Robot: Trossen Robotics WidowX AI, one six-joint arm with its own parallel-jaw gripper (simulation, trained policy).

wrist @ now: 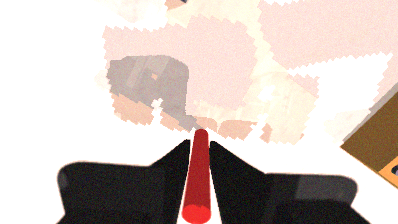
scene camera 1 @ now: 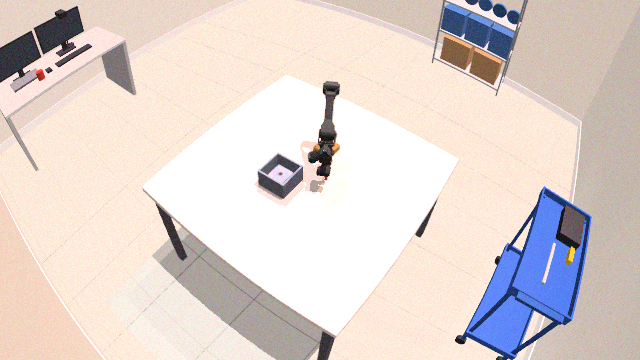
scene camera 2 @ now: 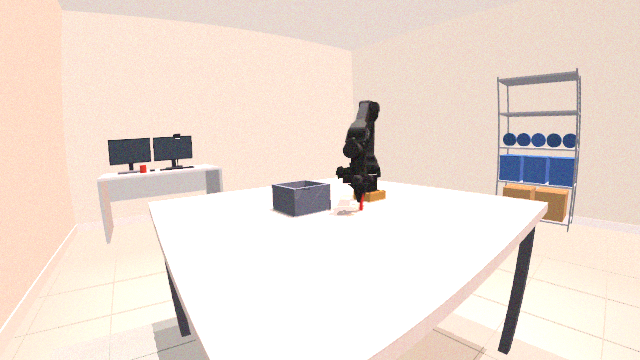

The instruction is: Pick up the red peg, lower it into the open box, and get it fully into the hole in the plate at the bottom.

Labels:
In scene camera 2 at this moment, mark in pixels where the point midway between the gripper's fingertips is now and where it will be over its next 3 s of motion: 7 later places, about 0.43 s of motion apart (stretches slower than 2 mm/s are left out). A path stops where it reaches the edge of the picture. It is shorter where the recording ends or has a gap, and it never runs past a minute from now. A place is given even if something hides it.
My gripper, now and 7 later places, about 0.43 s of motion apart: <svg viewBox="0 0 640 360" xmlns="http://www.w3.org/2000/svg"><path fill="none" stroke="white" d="M359 202L349 191L334 178L318 174L307 175L302 181L299 189L292 189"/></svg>

